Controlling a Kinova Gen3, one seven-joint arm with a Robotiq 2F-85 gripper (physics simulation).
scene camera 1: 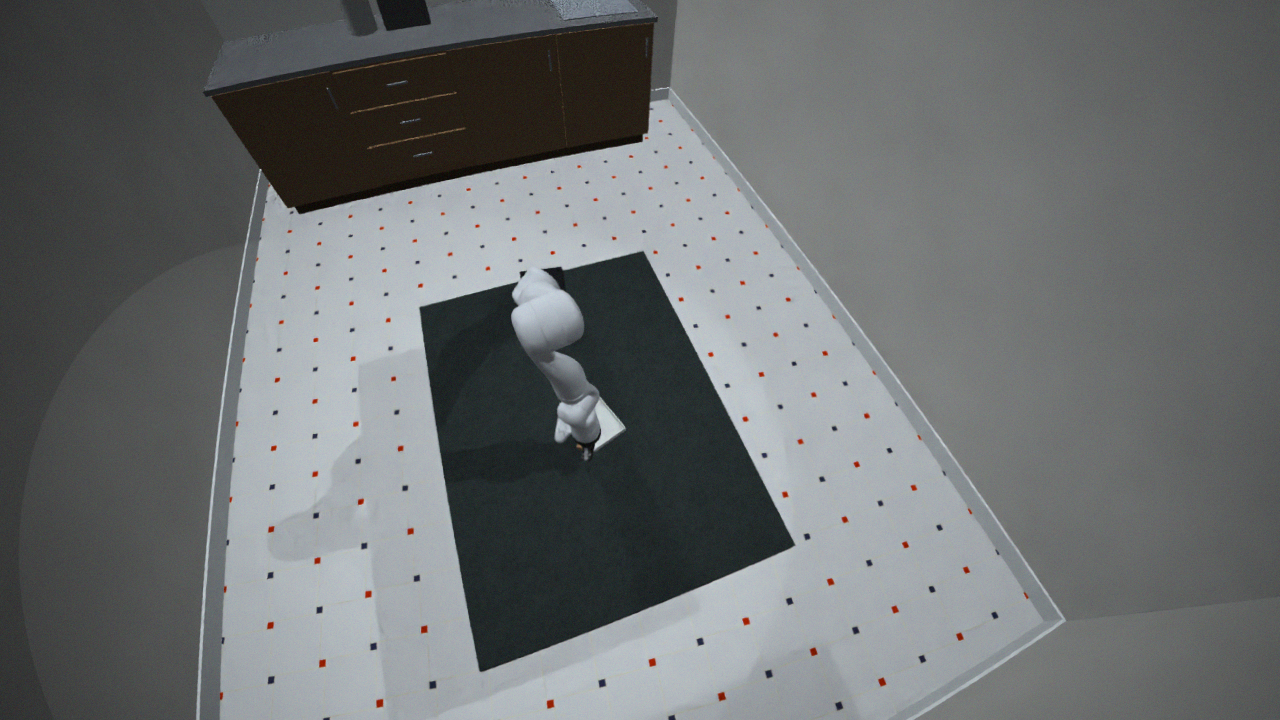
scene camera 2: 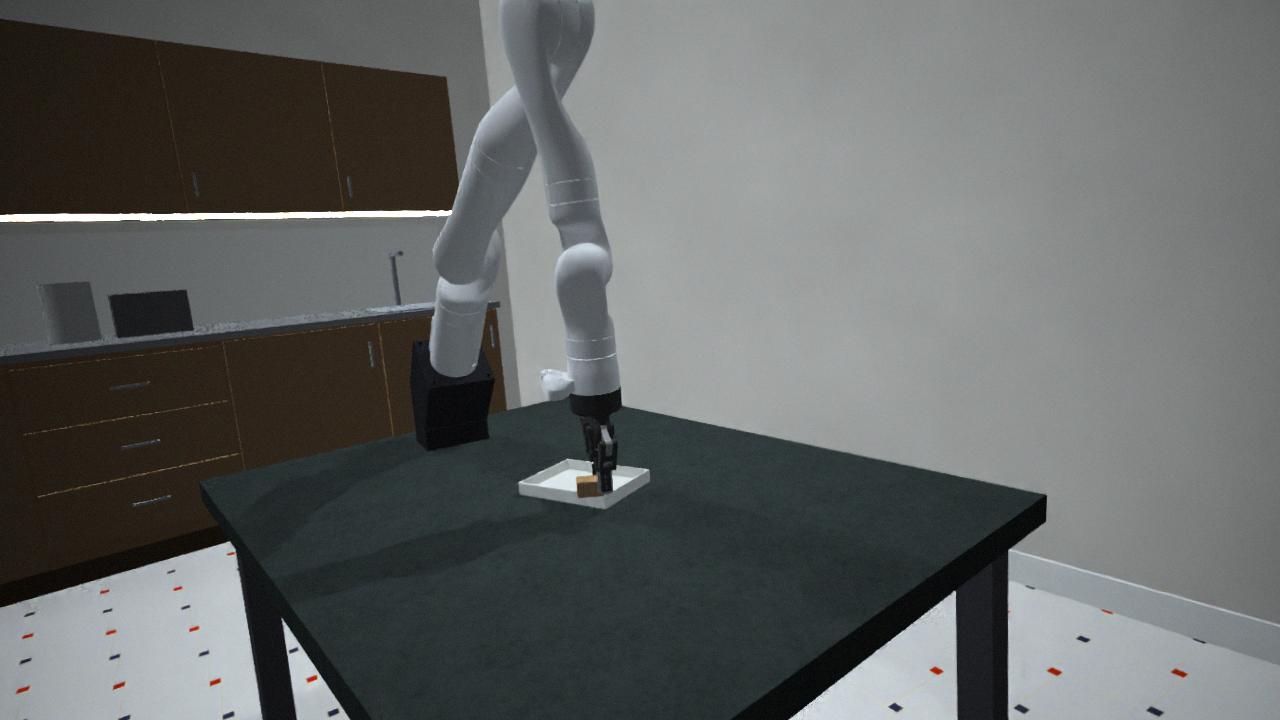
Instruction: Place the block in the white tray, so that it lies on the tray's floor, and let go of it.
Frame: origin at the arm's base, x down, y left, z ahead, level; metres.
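Where they show: gripper, fingertip midpoint: (scene camera 1: 591,447) (scene camera 2: 603,489); arm's base, link origin: (scene camera 2: 454,360).
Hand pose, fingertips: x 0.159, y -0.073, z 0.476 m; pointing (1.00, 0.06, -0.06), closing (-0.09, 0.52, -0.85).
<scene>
Each offset is from my fingertips to the top centre of the thing. Level surfaces: height alone.
A small brown block {dx -0.022, dy -0.016, dz -0.011 m} (scene camera 2: 587,486) sits low inside the white tray {dx +0.006, dy +0.041, dz -0.084 m} (scene camera 2: 546,485) (scene camera 1: 613,420), near the tray's floor, on the dark table {dx +0.026 m} (scene camera 2: 626,582) (scene camera 1: 555,555). My gripper (scene camera 2: 605,486) (scene camera 1: 586,453) reaches straight down into the tray and is shut on the block, which sticks out to the left of the fingers in scene camera 2. In scene camera 1 the arm hides most of the tray and the block.
The arm's black base (scene camera 2: 450,405) stands at the table's far left corner. Brown kitchen cabinets (scene camera 2: 179,429) (scene camera 1: 429,107) line the back wall. The floor around the table is white tile with small dots.
</scene>
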